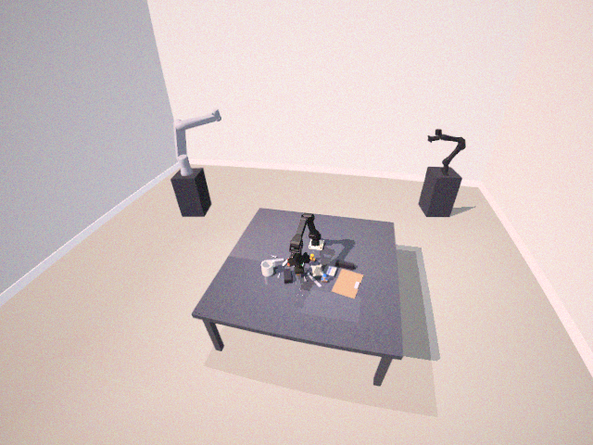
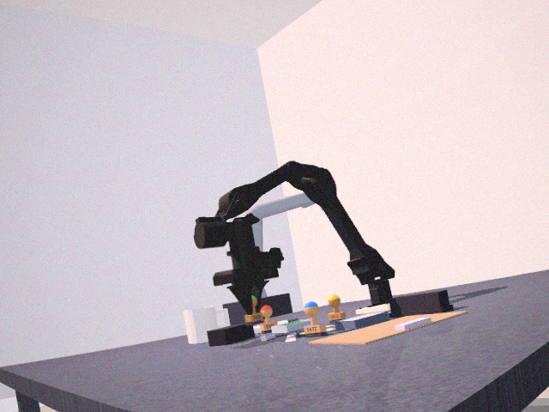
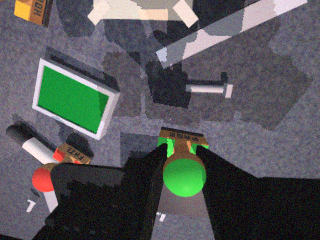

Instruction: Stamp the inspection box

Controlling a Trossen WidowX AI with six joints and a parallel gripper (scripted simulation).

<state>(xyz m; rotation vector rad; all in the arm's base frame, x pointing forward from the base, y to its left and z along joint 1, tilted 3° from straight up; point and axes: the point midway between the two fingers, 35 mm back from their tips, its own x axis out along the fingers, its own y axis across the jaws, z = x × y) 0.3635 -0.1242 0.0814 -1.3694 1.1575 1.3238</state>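
The green-knobbed PASS stamp is right at my gripper tip. Also, from my gripper tip: black box 80 mm to the right, 40 mm below; green ink pad 130 mm behind, 10 mm to the left, 50 mm below; red-knobbed stamp 120 mm behind, 70 mm to the right, 40 mm below.
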